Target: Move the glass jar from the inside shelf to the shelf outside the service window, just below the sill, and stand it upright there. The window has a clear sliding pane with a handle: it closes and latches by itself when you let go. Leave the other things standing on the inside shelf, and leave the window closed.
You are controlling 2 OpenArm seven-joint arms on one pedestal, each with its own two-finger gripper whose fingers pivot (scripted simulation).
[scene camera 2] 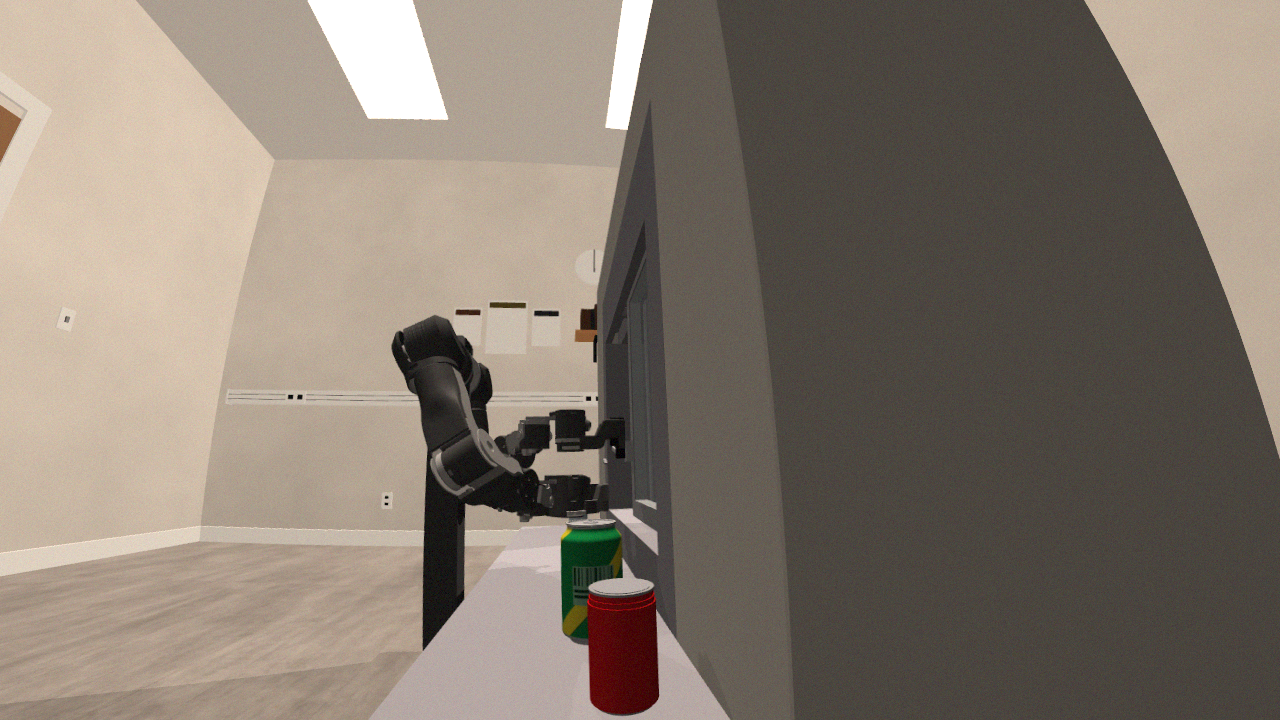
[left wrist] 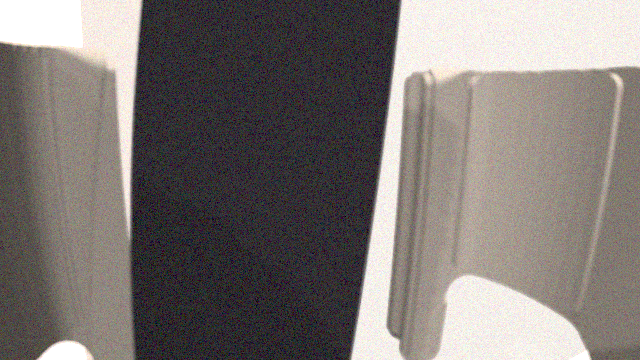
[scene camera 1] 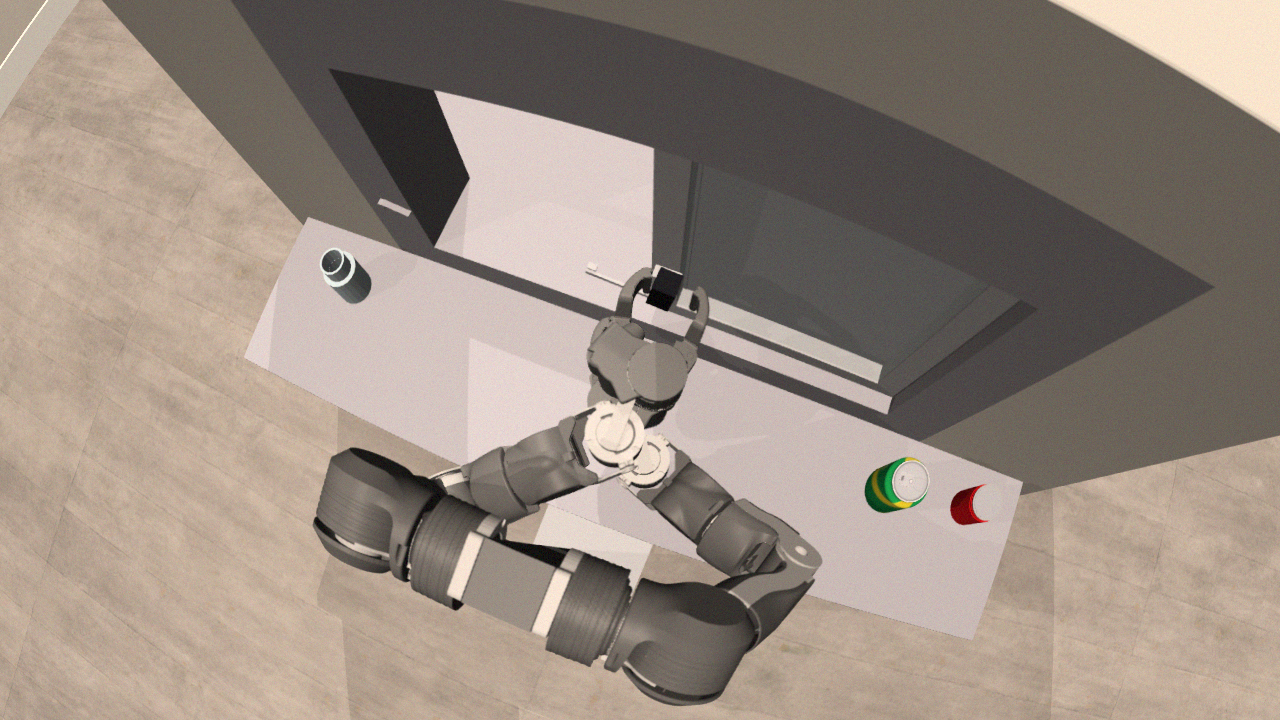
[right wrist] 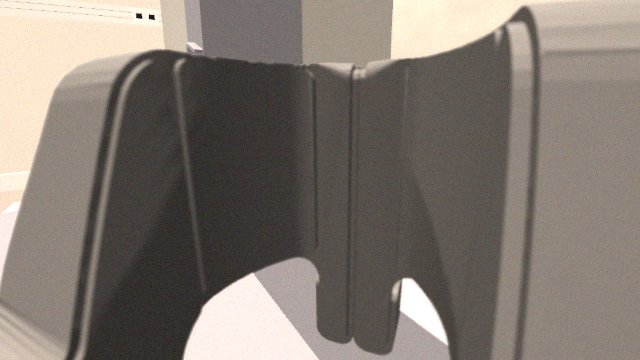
In view: my left gripper [scene camera 1: 674,284], a red can [scene camera 2: 622,627] and a glass jar [scene camera 1: 350,280].
My left gripper also shows in scene camera 2 [scene camera 2: 623,434]. The left wrist view misses the red can: it is out of frame. The right wrist view misses the red can: it is out of frame.
